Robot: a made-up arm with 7 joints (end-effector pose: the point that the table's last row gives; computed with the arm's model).
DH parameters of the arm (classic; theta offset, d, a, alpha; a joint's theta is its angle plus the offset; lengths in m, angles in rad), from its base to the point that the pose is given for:
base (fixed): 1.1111 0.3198 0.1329 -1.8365
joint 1: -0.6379 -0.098 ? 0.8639
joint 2: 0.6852 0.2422 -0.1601 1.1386
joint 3: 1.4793 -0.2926 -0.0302 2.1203
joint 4: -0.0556 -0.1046 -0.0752 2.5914
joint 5: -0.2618 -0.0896 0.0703 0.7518
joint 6: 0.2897 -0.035 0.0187 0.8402
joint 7: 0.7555 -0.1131 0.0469 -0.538
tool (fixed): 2.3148 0.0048 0 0
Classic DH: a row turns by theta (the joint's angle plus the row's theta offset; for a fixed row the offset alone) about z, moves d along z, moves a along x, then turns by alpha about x.
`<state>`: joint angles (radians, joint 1 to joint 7).
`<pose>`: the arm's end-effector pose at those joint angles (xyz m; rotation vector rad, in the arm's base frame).
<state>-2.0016 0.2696 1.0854 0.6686 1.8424 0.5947 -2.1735</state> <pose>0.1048 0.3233 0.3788 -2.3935 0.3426 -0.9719</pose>
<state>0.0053 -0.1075 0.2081 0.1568 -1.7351 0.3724 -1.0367</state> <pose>-0.0403 0.0061 0.3809 -0.0969 1.8055 -0.8513</pose>
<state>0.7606 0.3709 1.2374 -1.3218 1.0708 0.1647 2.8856</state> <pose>-0.1307 0.0841 0.4342 1.2466 1.5097 -1.4355</pose>
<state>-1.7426 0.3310 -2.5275 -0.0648 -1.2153 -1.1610 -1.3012</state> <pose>0.1778 -0.0453 0.1461 0.0994 -2.7028 0.0049</pose>
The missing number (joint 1, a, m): 0.0891
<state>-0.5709 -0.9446 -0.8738 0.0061 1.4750 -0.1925 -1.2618</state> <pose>0.0837 0.3513 0.0801 1.4422 -0.5011 -2.4695</pose>
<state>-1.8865 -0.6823 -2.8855 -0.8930 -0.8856 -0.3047 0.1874</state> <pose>-0.0329 0.2171 0.3809 -1.6208 -2.6025 0.4912</pose>
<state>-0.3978 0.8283 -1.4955 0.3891 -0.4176 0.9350 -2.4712</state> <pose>0.1621 -0.1539 0.3019 -1.5301 0.7719 2.6303</pose>
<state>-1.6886 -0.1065 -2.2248 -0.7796 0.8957 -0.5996 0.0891</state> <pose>0.1196 0.3434 0.0447 1.3311 0.1479 -1.4488</pose>
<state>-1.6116 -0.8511 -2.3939 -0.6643 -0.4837 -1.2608 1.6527</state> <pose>-0.0638 0.2420 0.3911 -2.4807 -1.2686 -0.0310</pose>
